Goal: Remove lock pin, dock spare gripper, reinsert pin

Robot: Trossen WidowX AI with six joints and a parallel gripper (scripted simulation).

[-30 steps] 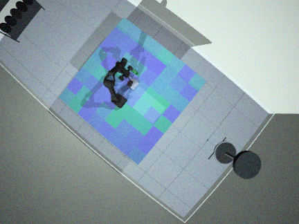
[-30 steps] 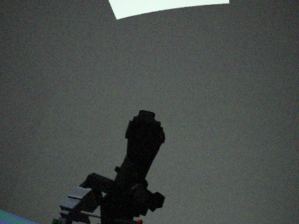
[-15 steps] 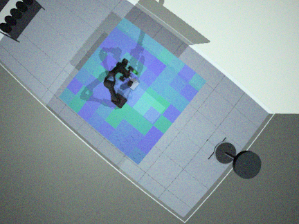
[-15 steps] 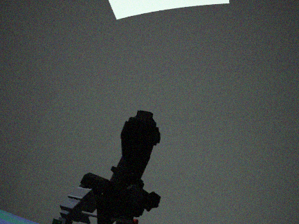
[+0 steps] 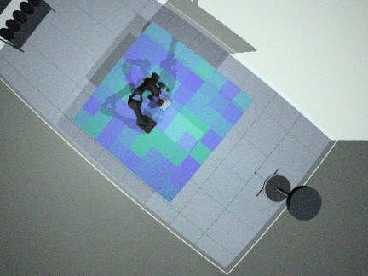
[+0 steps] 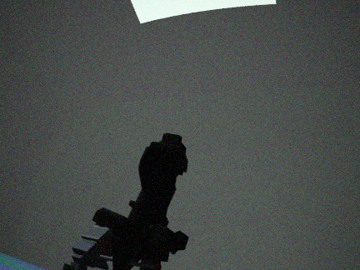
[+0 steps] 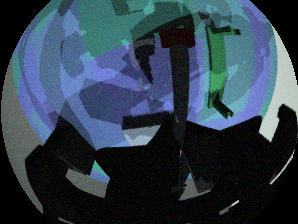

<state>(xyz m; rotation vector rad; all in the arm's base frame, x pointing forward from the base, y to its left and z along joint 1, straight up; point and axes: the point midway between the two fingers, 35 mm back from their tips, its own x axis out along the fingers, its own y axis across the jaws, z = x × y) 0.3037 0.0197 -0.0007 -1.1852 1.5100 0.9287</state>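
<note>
The mount lies 3 cm behind my gripper tip and 7 cm to the right of it. From my gripper tip the other things lie so: green upright piece 10 cm ahead, 2 cm to the left, 3 cm below; spare gripper 5 cm behind, 7 cm to the right, 7 cm above.
</note>
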